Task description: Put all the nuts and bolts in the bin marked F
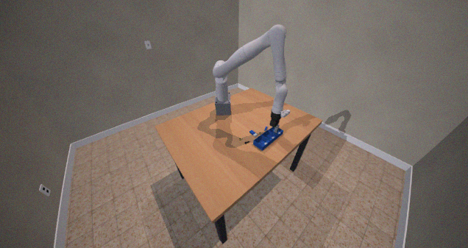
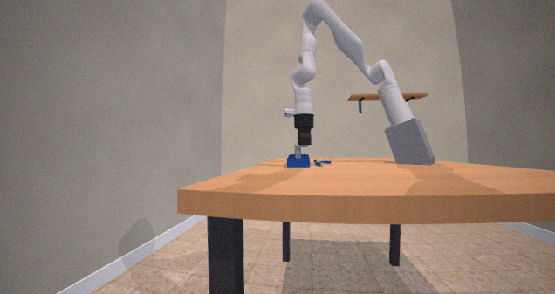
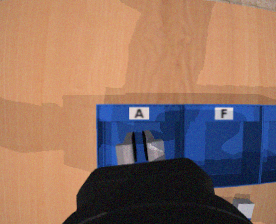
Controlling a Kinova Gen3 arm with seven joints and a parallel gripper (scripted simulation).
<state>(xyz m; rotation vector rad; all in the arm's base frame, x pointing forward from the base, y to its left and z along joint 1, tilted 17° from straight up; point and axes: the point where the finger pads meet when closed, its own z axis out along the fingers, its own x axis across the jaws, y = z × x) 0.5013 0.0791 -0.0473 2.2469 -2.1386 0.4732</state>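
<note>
Right now my hand is 10 cm past the black bolt, 23 cm to the left of it and 3 cm above it. From my hand the other things lie so: blue two-compartment bin: 1 cm behind, 8 cm to the right, 2 cm below.
</note>
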